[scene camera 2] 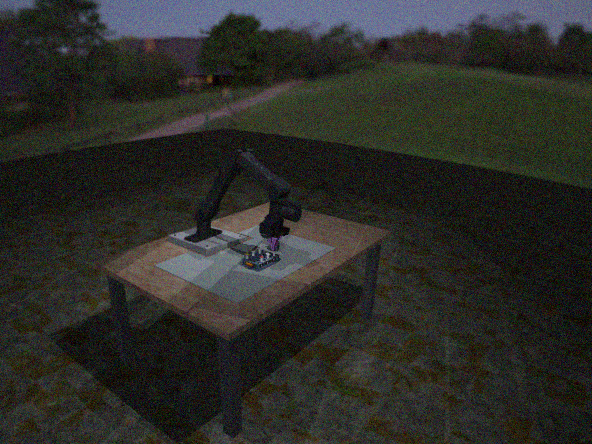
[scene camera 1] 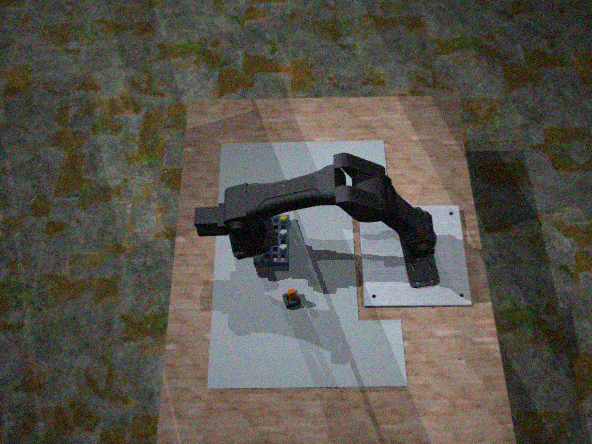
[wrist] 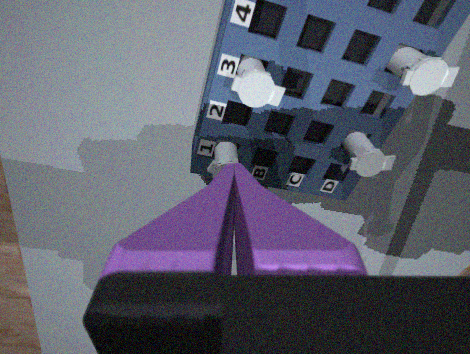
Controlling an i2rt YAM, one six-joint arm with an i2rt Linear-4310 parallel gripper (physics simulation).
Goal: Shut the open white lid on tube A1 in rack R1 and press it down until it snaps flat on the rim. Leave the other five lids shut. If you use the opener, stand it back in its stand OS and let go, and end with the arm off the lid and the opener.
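Frame: origin at the arm's base, x ahead, y left, z up, level; millimetres.
Seen in the pictures: gripper, fingertip midpoint: [scene camera 2: 273, 250] [scene camera 1: 259, 253] [wrist: 234, 176]; arm's base at its link origin: [scene camera 2: 203, 236] [scene camera 1: 415, 247].
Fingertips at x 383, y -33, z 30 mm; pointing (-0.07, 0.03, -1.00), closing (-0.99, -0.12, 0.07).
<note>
Pixels of each thing's middle, then the offset from my fingertips to it. "spot": a spot on its surface instead. Level surfaces: height alone.
- Blue rack R1 at the middle of its body: [wrist: 327, 52] [scene camera 1: 271, 237] [scene camera 2: 260, 258] dz -26, dx -34, dy -46 mm
- A3 at the middle of its body: [wrist: 257, 87] dz -4, dx -4, dy -37 mm
- D1 at the middle of its body: [wrist: 369, 161] dz -4, dx -58, dy -9 mm
- D3 at the middle of its body: [wrist: 426, 75] dz -4, dx -64, dy -47 mm
- orange opener at the middle of its body: [scene camera 1: 291, 295] dz -4, dx -60, dy +115 mm
- grey mat at its surface level: dz -50 mm
- wooden table at its surface level: dz -53 mm
- yellow piece at a spot on its surface: [scene camera 1: 283, 217] spot: dz -2, dx -70, dy -85 mm
Blue rack R1 [scene camera 1: 281, 266] [scene camera 2: 268, 263] [wrist: 291, 144] stands on the grey mat. In the wrist view, tube A1 [wrist: 226, 151] stands in the corner hole beside label 1; its lid [wrist: 214, 167] is mostly hidden behind the purple fingertips, so its angle cannot be told. My gripper [scene camera 2: 273, 249] [wrist: 234, 176] is shut and empty, its tips over or at that lid; contact cannot be told. White lids at A3 [wrist: 257, 90], D1 [wrist: 368, 163] and D3 [wrist: 427, 76] look shut. The orange opener [scene camera 1: 291, 293] stands in its dark stand [scene camera 1: 291, 302].
The arm [scene camera 1: 300, 192] [scene camera 2: 265, 172] reaches over the rack from its base plate [scene camera 1: 415, 296] [scene camera 2: 210, 248] and hides part of the rack in scene camera 1. The grey mat [scene camera 1: 250, 367] [scene camera 2: 237, 290] lies on the wooden table [scene camera 1: 200, 415] [scene camera 2: 150, 285]. A yellow piece [scene camera 1: 283, 217] shows at the rack's far end.
</note>
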